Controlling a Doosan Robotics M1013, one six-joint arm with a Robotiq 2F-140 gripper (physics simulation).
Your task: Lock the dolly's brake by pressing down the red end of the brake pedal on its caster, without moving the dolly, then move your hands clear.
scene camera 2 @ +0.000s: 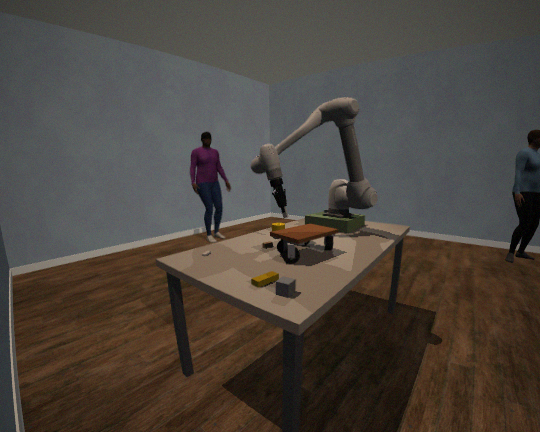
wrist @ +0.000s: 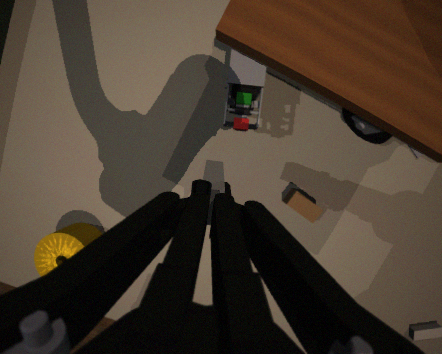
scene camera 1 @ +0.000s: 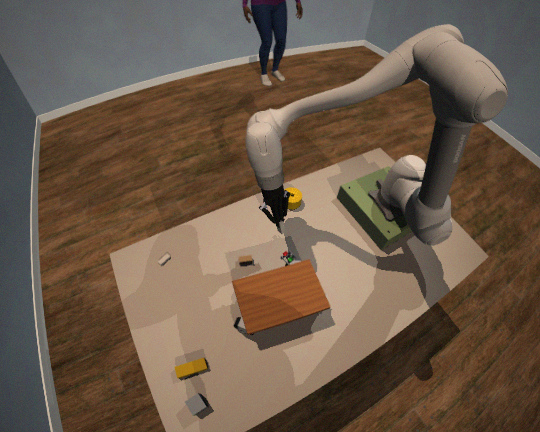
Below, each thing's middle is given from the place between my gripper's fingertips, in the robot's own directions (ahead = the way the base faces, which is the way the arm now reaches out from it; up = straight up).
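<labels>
A yellow cylinder point(wrist: 55, 248) is 230 mm to the right of my hand, 160 mm behind it and 120 mm below it. Then there's the dolly point(scene camera 1: 269, 299), and that's 210 mm to the left of my hand, 110 mm ahead of it and 90 mm below it.
</labels>
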